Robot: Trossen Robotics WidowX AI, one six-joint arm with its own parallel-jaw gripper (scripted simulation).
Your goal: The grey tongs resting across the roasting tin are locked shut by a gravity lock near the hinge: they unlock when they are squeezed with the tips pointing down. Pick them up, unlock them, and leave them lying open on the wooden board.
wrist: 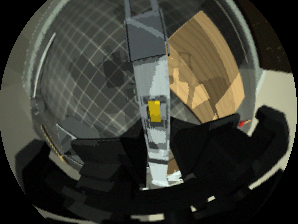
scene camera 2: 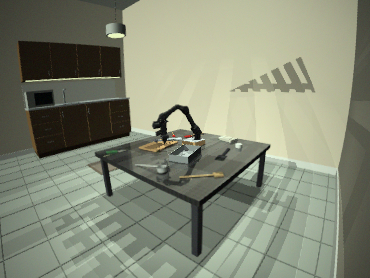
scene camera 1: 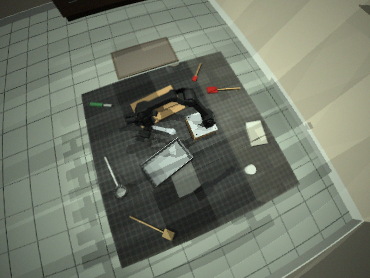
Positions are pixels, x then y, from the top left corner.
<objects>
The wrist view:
my gripper: 152, 117
wooden board: 202, 72
roasting tin: 70, 128
</objects>
